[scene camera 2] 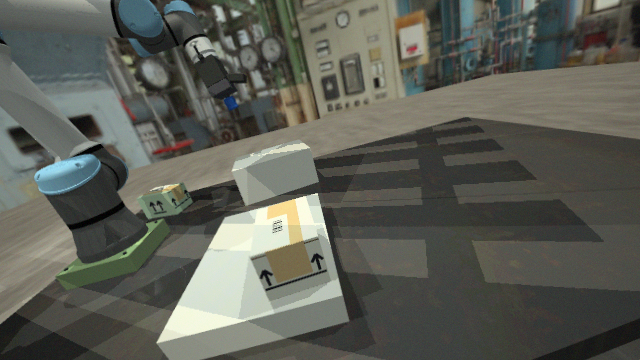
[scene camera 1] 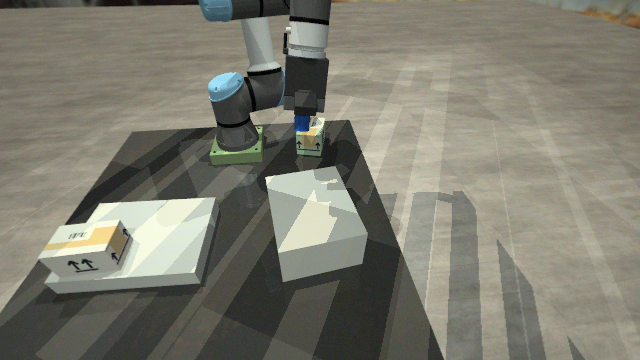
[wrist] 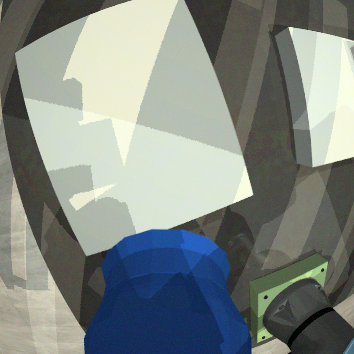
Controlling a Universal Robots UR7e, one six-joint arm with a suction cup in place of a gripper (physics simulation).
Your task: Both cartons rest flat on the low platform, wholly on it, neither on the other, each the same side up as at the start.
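Places are measured from the arm's base along level axes (x left, y ahead, z down), in millimetres.
Pixels of known places: hand, tool point: [scene camera 2: 233, 108] [scene camera 1: 301, 129] [wrist: 165, 278]; arm's base, link origin: [scene camera 2: 116, 243] [scene camera 1: 238, 139] [wrist: 292, 305].
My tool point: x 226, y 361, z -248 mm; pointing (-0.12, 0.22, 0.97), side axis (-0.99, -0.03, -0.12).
Note:
Ahead of a thing's pixels: the offset from my tool point to its middle. Level surfaces: height alone.
A white carton with tan tape @[dy +121, dx -492, dz +207 mm] [scene camera 1: 82, 245] [scene camera 2: 287, 250] sits flat on the low white platform @[dy +61, dx -418, dz +268 mm] [scene camera 1: 172, 240] [scene camera 2: 210, 295] [wrist: 330, 105], near its left edge in scene camera 1; its arrows point up. A smaller pale green carton with tan tape @[dy -364, dx +48, dz +249 mm] [scene camera 1: 310, 145] [scene camera 2: 165, 201] stands upright on the dark table near the robot's base; its arrows also point up. It does not show in the wrist view. My blue suction cup [scene camera 1: 301, 123] [scene camera 2: 230, 103] [wrist: 167, 280] is off and holds nothing. It hangs high in the air, apart from both cartons, and overlaps the green carton in scene camera 1.
A taller white block @[dy +63, dx +14, dz +232 mm] [scene camera 1: 322, 215] [scene camera 2: 280, 175] [wrist: 165, 135] stands on the dark table @[dz +292 mm] [scene camera 1: 240, 310] [scene camera 2: 390, 210], between the green carton and the table's front in scene camera 1. The green base plate [scene camera 1: 237, 157] [scene camera 2: 117, 262] [wrist: 287, 275] of the arm is beside the green carton.

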